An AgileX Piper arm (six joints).
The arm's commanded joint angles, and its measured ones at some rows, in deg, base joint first. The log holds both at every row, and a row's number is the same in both.
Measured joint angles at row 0: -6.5, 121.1, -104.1, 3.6, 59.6, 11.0
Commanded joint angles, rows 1 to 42: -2.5, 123.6, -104.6, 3.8, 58.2, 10.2; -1.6, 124.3, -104.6, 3.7, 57.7, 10.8; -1.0, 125.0, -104.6, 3.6, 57.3, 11.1; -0.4, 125.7, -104.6, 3.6, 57.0, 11.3; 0.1, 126.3, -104.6, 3.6, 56.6, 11.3; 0.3, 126.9, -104.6, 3.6, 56.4, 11.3; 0.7, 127.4, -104.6, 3.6, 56.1, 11.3; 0.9, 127.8, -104.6, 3.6, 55.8, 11.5; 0.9, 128.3, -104.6, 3.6, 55.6, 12.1; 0.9, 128.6, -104.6, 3.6, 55.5, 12.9; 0.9, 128.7, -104.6, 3.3, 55.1, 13.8; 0.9, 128.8, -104.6, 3.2, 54.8, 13.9; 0.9, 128.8, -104.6, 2.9, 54.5, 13.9; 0.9, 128.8, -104.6, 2.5, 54.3, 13.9; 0.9, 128.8, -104.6, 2.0, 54.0, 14.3; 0.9, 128.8, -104.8, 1.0, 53.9, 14.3; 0.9, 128.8, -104.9, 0.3, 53.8, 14.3; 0.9, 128.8, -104.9, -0.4, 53.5, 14.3; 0.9, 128.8, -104.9, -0.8, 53.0, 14.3; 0.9, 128.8, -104.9, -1.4, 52.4, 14.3; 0.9, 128.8, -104.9, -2.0, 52.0, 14.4; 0.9, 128.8, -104.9, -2.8, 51.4, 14.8; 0.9, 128.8, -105.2, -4.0, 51.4, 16.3; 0.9, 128.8, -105.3, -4.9, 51.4, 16.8; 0.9, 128.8, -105.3, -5.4, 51.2, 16.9; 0.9, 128.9, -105.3, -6.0, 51.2, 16.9; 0.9, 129.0, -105.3, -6.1, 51.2, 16.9; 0.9, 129.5, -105.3, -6.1, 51.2, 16.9; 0.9, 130.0, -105.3, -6.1, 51.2, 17.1; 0.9, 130.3, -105.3, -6.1, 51.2, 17.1; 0.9, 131.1, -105.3, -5.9, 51.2, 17.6; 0.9, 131.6, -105.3, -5.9, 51.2, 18.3; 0.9, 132.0, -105.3, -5.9, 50.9, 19.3; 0.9, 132.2, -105.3, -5.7, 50.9, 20.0; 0.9, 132.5, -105.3, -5.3, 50.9, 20.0; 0.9, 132.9, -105.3, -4.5, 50.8, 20.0; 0.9, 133.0, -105.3, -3.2, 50.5, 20.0; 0.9, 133.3, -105.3, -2.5, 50.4, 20.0; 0.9, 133.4, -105.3, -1.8, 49.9, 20.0; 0.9, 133.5, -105.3, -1.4, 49.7, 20.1; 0.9, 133.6, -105.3, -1.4, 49.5, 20.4; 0.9, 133.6, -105.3, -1.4, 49.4, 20.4
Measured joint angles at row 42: 0.9, 133.1, -105.1, -3.6, 50.5, 19.7
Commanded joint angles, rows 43 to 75: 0.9, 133.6, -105.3, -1.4, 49.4, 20.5; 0.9, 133.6, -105.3, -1.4, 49.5, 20.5; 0.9, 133.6, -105.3, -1.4, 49.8, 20.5; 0.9, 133.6, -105.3, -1.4, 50.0, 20.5; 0.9, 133.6, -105.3, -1.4, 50.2, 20.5; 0.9, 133.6, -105.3, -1.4, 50.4, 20.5; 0.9, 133.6, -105.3, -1.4, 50.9, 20.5; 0.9, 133.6, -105.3, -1.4, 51.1, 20.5; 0.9, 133.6, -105.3, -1.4, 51.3, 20.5; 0.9, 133.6, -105.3, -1.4, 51.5, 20.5; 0.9, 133.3, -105.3, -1.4, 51.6, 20.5; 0.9, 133.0, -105.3, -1.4, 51.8, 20.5; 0.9, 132.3, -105.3, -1.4, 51.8, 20.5; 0.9, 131.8, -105.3, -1.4, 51.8, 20.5; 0.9, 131.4, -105.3, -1.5, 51.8, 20.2; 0.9, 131.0, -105.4, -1.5, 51.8, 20.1; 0.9, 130.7, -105.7, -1.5, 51.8, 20.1; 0.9, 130.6, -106.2, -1.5, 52.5, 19.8; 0.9, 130.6, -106.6, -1.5, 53.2, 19.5; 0.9, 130.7, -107.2, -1.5, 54.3, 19.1; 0.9, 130.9, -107.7, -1.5, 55.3, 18.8; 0.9, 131.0, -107.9, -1.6, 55.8, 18.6; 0.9, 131.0, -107.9, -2.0, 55.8, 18.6; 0.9, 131.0, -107.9, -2.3, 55.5, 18.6; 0.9, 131.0, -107.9, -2.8, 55.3, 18.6; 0.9, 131.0, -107.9, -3.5, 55.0, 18.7; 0.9, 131.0, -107.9, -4.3, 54.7, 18.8; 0.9, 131.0, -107.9, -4.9, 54.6, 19.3; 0.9, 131.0, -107.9, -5.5, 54.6, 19.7; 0.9, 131.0, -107.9, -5.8, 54.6, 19.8; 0.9, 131.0, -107.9, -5.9, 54.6, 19.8; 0.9, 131.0, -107.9, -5.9, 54.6, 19.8; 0.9, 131.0, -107.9, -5.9, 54.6, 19.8
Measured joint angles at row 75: 1.0, 131.5, -107.5, -4.8, 54.7, 19.5
